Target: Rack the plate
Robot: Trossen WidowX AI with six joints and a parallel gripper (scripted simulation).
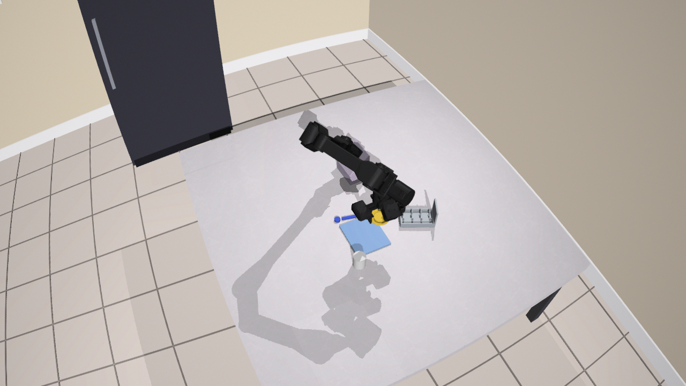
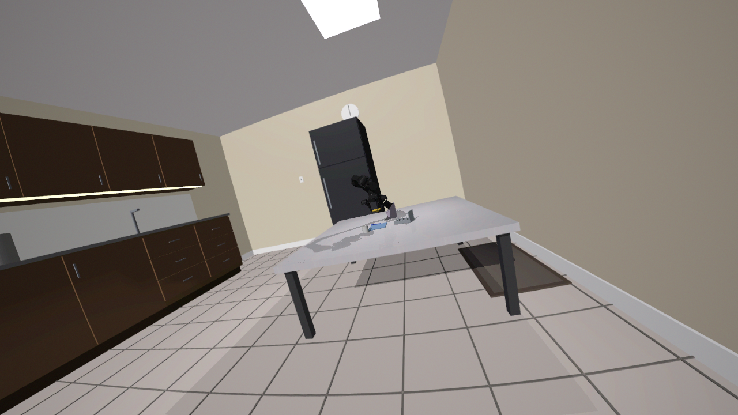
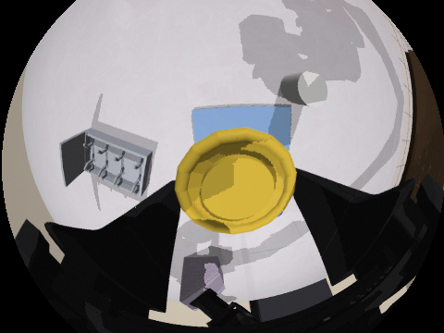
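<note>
Right now my gripper tip is 10 mm short of the grey dish rack, 180 mm to the right of it and 100 mm above it. Round my gripper tip: yellow plate: 10 mm above; then white cup: 50 mm ahead, 110 mm to the right, 100 mm below; then blue mat: 40 mm behind, 20 mm to the right, 120 mm below.
</note>
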